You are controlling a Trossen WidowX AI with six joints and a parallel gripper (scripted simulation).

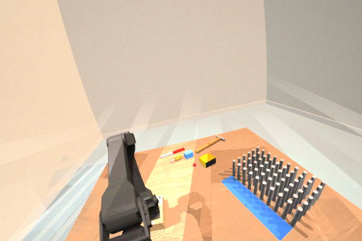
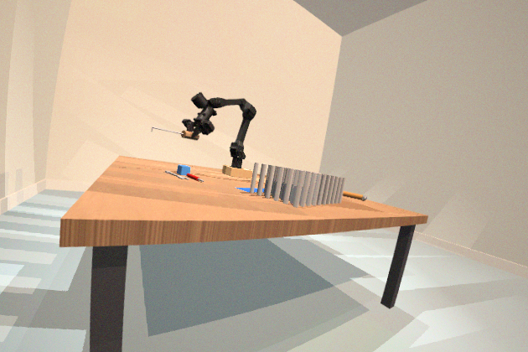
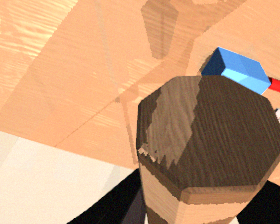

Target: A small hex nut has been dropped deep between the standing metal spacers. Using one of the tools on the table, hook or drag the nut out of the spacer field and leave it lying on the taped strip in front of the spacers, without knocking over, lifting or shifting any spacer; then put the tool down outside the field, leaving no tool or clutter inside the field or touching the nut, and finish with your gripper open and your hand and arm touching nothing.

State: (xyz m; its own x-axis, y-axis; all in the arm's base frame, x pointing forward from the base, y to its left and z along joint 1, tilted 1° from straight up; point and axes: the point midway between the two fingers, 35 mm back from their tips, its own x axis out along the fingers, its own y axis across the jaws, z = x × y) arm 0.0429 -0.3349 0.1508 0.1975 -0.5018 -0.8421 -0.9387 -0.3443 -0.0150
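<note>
My gripper tip is now 39 cm short of the blue taped strip, 24 cm to the right of it and 18 cm above it. From my gripper tip the other things lie so: small red cube: 26 cm ahead, 62 cm to the left, 17 cm below; then wooden-handled tool: 3 cm ahead, 9 cm to the right; then yellow-and-black block: 35 cm ahead, 60 cm to the left, 16 cm below.
</note>
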